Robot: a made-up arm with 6 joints.
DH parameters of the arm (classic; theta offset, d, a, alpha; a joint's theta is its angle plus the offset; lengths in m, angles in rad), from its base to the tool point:
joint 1: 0 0.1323 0 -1.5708
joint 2: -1.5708 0 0.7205 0
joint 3: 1.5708 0.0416 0 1.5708
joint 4: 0 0.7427 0 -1.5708
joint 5: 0 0 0 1.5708
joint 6: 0 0.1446 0 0
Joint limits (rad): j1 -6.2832..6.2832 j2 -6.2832..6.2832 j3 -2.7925..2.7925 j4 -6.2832..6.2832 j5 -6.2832..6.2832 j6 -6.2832..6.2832
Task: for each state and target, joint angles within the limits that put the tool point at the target. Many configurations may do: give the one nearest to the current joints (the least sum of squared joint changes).
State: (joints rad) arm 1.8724 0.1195 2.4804 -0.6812 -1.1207 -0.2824
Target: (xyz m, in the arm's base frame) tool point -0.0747 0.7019 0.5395
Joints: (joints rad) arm 1.5125 -0.0737 2.1717 -0.6001 -1.1308 -0.2824
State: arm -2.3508 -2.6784 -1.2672 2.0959 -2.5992 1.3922
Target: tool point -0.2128 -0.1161 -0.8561
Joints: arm -2.5235 -2.7297 -1.4855 2.0445 -2.5637 1.3922
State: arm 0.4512 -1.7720 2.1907 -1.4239 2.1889 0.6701
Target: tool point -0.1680 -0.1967 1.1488
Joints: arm 0.4840 -0.9608 1.4850 -1.5625 1.8847 0.6701
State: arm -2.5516 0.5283 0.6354 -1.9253 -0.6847 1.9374
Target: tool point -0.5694 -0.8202 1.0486
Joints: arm -2.3202 0.2492 1.0097 -1.9606 -0.8470 1.9374
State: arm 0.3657 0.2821 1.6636 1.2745 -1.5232 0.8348
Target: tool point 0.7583 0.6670 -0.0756
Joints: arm 0.8141 0.9281 1.6807 1.2528 -1.3890 0.8348
